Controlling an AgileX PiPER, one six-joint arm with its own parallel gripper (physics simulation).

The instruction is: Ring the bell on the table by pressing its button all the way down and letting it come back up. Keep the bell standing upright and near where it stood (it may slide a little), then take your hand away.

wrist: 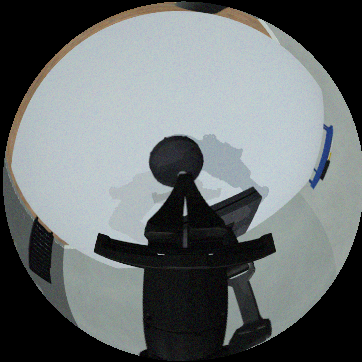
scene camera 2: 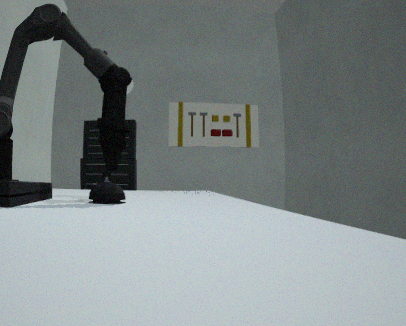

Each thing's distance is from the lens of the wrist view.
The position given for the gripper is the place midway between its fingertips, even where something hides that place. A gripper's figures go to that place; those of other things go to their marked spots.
gripper [wrist: 184,180]: 13 cm
dome-shaped bell [wrist: 175,154]: 15 cm
